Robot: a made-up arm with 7 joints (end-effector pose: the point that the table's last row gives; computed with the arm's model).
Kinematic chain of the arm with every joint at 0, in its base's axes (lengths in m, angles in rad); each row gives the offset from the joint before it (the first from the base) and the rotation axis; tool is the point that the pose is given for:
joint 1: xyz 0 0 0.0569 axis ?
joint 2: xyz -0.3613 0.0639 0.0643 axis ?
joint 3: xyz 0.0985 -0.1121 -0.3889 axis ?
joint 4: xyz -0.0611 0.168 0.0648 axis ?
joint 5: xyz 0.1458 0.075 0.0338 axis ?
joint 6: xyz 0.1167 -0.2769 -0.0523 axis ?
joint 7: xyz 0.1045 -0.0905 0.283 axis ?
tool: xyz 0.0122 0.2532 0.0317
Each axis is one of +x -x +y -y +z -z.
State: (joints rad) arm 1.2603 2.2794 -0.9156 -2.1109 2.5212 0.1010 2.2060
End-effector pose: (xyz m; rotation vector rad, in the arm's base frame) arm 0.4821 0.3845 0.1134 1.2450 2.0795 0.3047
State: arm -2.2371 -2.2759 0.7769 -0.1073 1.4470 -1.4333 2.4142
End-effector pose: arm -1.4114 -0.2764 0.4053 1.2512 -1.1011 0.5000
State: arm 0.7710 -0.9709 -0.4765 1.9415 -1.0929 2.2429 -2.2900
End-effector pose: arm -0.3333 -0.2110 0.1545 0.0311 0.4804 -2.6407
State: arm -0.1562 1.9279 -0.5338 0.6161 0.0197 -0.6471 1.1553
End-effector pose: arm 0.1130 0.3445 0.8769 -0.2531 -0.9766 -1.0133
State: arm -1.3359 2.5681 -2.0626 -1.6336 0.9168 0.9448 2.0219
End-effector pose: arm -0.7779 -0.0413 0.5681 -0.9441 1.2864 2.3652
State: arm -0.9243 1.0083 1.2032 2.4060 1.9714 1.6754 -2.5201
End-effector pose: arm 0.3341 0.2332 -0.6322 -0.3157 -2.5128 1.2622
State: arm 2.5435 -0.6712 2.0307 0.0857 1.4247 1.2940 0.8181
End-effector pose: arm -0.3112 0.2882 -0.1691 1.8329 1.0940 -1.3439
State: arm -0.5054 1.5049 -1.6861 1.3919 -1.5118 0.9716 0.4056
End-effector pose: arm -0.1050 0.1000 -0.1589 -1.5322 -2.5473 0.1974
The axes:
joint 1: +x
joint 2: -y
joint 3: -z
joint 4: +y
joint 5: +z
joint 6: -y
joint 7: -z

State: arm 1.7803 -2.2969 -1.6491 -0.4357 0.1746 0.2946 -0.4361
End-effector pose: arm -0.3338 -0.0527 -0.0114 -2.2153 -0.0506 -0.7365
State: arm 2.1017 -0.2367 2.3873 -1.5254 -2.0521 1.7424 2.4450
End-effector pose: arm 0.2591 0.7755 0.0519 1.1285 2.3662 0.4771
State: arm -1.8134 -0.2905 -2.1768 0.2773 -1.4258 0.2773 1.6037
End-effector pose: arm -0.0230 0.0720 0.0943 -1.7020 -0.7832 -0.5012
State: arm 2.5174 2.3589 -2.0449 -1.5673 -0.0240 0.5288 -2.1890
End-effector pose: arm -0.4480 -0.2256 -0.5323 -2.8563 -0.4001 -0.1718
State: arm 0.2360 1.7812 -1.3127 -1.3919 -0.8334 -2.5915 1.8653
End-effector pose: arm 0.1757 0.1812 0.5392 -0.4307 -0.6865 -1.0250
